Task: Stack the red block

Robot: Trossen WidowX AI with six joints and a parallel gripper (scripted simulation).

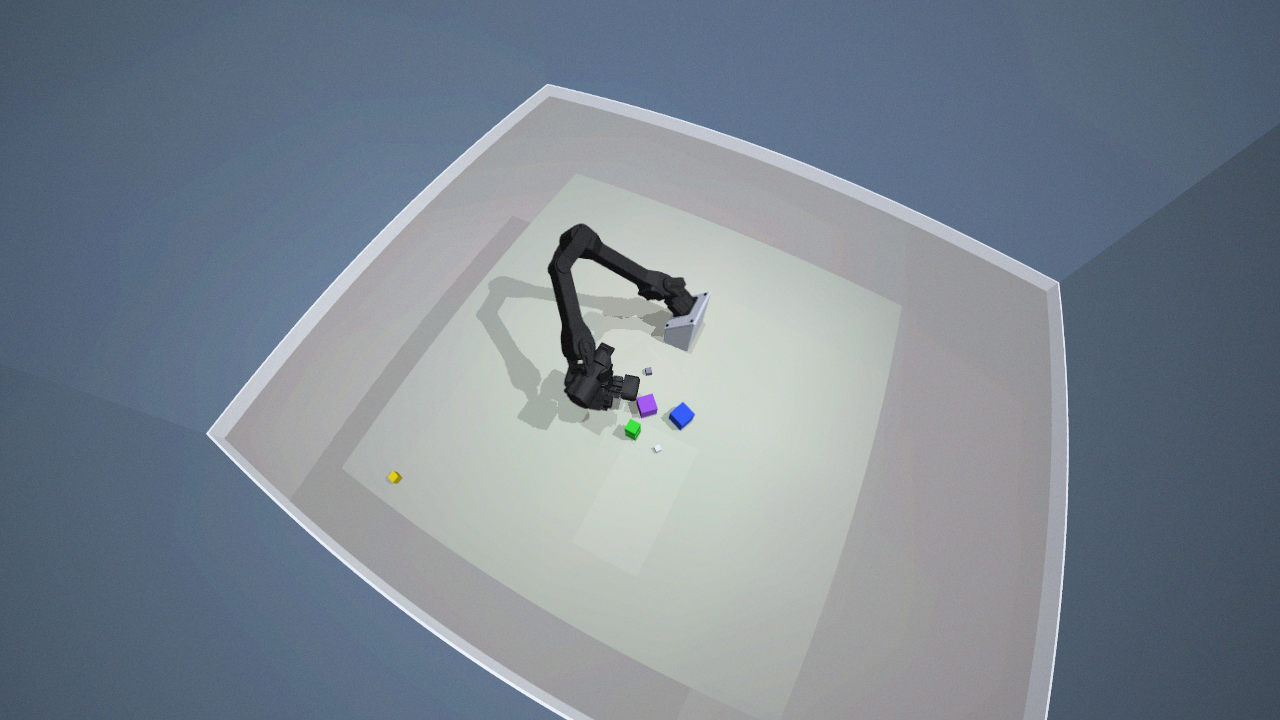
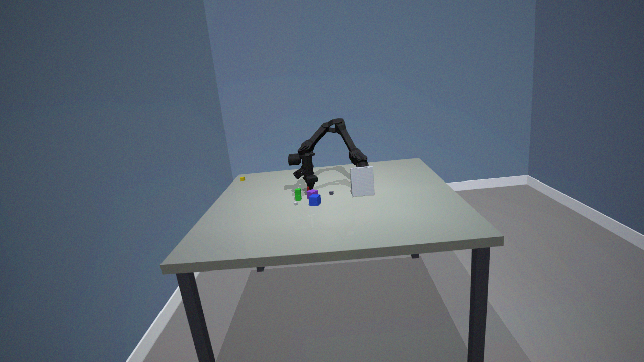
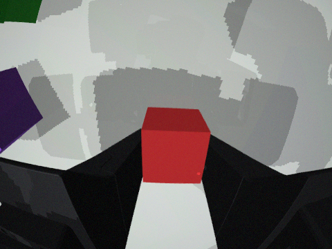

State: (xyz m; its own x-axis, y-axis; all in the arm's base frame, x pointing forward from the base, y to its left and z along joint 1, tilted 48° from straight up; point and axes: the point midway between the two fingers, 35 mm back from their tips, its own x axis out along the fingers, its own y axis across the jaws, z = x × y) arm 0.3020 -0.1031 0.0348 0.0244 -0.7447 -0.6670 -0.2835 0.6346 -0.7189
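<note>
Now: gripper tip 12 cm to the right of the purple block, 2 cm past it and 1 cm below it. Also, from my gripper tip: blue block (21 cm to the left, 4 cm behind, 2 cm above); yellow cube (48 cm ahead, 38 cm to the right); red block (1 cm above).
</note>
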